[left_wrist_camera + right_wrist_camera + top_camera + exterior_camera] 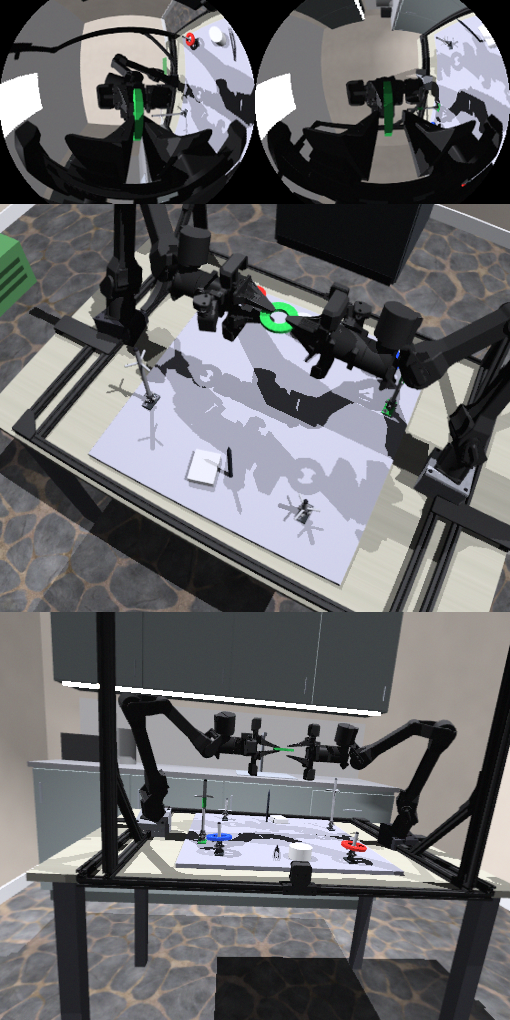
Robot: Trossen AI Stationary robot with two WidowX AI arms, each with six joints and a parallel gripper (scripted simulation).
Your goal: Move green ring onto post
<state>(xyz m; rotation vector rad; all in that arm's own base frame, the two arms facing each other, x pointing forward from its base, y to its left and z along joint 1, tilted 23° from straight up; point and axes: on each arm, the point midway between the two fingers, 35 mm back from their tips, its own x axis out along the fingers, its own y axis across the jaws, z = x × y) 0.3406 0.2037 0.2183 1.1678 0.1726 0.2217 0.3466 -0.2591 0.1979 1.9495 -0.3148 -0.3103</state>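
Now: right hand 50 mm to the right of the green ring. From my right hand the other things lie so: small post 210 mm ahead, 230 mm to the left, 240 mm below; then black pen 200 mm ahead, 50 mm to the left, 200 mm below; then white block 220 mm ahead, 290 mm below.
The green ring is 5 cm to the right of my left hand. The rest, counted from my left hand: blue ring: 25 cm below, 22 cm behind, 15 cm to the left; small post: 25 cm below, 21 cm ahead, 14 cm to the left; black pen: 20 cm below, 20 cm ahead, 4 cm to the right.
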